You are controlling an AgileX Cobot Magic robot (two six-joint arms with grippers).
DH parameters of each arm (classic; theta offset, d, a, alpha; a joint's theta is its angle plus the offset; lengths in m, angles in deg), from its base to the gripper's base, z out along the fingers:
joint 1: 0 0.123 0 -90
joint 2: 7.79 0 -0.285 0
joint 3: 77.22 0 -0.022 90
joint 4: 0 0.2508 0 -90
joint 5: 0 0 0.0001 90
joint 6: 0 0.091 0 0
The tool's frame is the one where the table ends.
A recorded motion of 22 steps. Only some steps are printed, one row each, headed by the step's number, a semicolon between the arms.
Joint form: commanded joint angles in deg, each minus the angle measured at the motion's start. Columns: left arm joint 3, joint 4, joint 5, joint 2, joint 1, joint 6; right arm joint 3, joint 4, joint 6, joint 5, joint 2, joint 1.
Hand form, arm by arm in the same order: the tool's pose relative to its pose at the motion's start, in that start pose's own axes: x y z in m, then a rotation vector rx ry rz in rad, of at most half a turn. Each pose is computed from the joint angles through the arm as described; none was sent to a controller.
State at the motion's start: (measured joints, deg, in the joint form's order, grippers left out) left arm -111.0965 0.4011 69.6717 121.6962 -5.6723 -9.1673; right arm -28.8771 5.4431 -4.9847 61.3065 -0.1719 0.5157
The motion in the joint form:
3: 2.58 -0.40 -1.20 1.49 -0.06 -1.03; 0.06 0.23 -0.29 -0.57 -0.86 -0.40
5: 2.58 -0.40 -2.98 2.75 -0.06 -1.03; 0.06 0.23 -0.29 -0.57 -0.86 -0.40
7: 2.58 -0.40 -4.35 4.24 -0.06 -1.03; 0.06 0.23 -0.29 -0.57 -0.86 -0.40
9: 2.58 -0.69 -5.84 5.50 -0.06 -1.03; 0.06 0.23 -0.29 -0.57 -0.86 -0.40
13: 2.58 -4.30 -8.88 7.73 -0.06 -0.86; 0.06 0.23 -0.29 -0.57 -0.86 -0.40
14: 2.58 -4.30 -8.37 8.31 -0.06 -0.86; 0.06 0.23 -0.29 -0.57 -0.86 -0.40
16: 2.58 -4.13 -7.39 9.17 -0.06 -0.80; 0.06 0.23 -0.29 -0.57 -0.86 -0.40
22: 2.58 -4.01 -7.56 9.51 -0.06 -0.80; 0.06 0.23 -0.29 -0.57 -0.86 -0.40
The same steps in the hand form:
3: 0.0058 -0.0003 0.0230 -0.0017 0.0505 -0.0192; 0.0004 0.0005 -0.0017 0.0042 -0.0241 -0.0012
5: 0.0034 -0.0008 0.0335 -0.0002 0.0416 -0.0192; 0.0004 0.0005 -0.0017 0.0042 -0.0241 -0.0012
7: 0.0020 -0.0011 0.0458 -0.0005 0.0436 -0.0192; 0.0004 0.0005 -0.0017 0.0042 -0.0241 -0.0012
9: 0.0007 -0.0018 0.0563 0.0046 0.0404 -0.0216; 0.0004 0.0005 -0.0017 0.0042 -0.0241 -0.0012
13: -0.0012 -0.0073 0.0748 0.0607 0.0356 -0.0503; 0.0004 0.0005 -0.0017 0.0042 -0.0241 -0.0012
14: 0.0003 -0.0071 0.0795 0.0576 0.0544 -0.0503; 0.0004 0.0005 -0.0017 0.0042 -0.0241 -0.0012
16: 0.0029 -0.0065 0.0866 0.0498 0.0856 -0.0476; 0.0004 0.0005 -0.0017 0.0042 -0.0241 -0.0012
22: 0.0031 -0.0063 0.0894 0.0474 0.0882 -0.0467; 0.0004 0.0005 -0.0017 0.0042 -0.0241 -0.0012

